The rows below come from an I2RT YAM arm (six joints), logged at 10 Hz.
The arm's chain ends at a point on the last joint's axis. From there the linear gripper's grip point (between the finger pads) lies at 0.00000 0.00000 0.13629 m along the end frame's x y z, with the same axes.
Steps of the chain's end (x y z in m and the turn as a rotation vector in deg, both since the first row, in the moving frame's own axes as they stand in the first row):
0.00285, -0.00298, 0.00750, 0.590, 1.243, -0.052
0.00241, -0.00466, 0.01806, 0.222, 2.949, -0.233
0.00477, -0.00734, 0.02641, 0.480, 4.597, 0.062
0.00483, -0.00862, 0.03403, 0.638, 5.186, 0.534
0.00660, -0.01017, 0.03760, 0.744, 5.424, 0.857
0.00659, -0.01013, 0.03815, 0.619, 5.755, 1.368
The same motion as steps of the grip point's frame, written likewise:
0.00581, -0.00438, 0.00746, 0.590, 1.243, -0.052
0.00942, -0.00520, 0.01788, 0.222, 2.949, -0.233
0.01569, -0.00847, 0.02597, 0.480, 4.597, 0.062
0.01716, -0.01008, 0.03346, 0.638, 5.186, 0.534
0.01950, -0.01184, 0.03698, 0.744, 5.424, 0.857
0.02027, -0.01144, 0.03746, 0.619, 5.755, 1.368

